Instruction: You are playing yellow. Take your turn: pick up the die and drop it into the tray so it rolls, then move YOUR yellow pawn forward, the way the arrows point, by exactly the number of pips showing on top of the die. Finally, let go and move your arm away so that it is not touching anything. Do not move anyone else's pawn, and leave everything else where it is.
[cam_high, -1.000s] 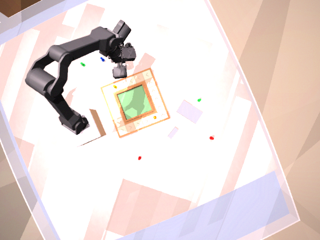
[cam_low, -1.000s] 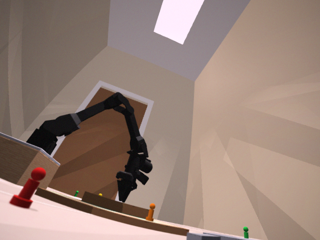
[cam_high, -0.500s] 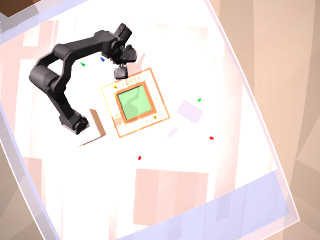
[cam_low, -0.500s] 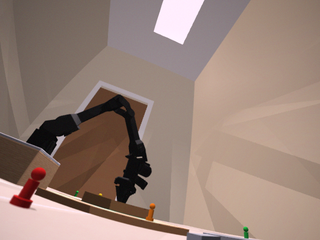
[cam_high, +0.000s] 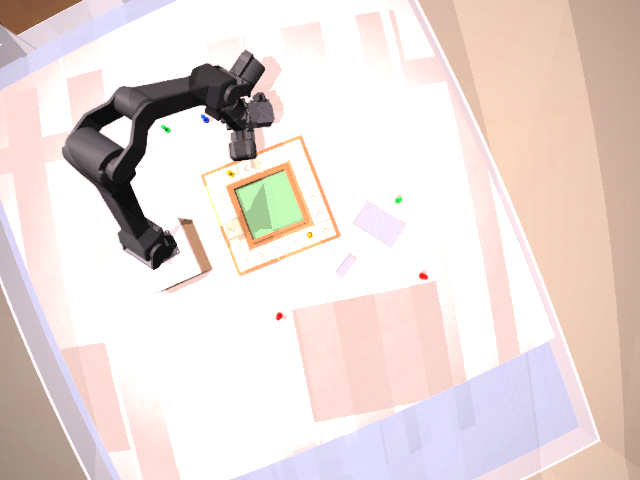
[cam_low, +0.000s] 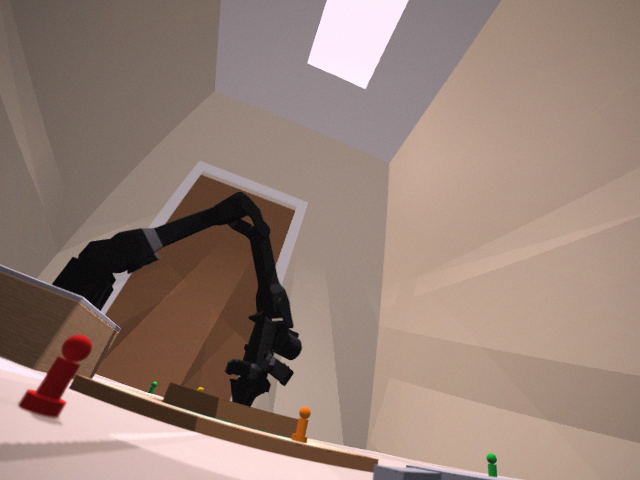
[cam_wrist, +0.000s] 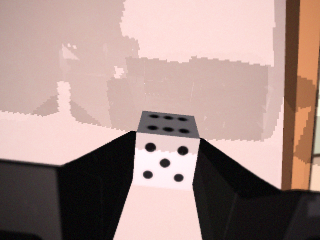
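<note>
My gripper tip is 9 cm past the yellow pawn, 8 cm to the left of it and 2 cm below it. From my gripper tip the other things lie so: orange pawn: 1 cm ahead, 32 cm to the right, 2 cm above; then white die: right at my gripper tip; then green tray: 4 cm behind, 20 cm to the right.
</note>
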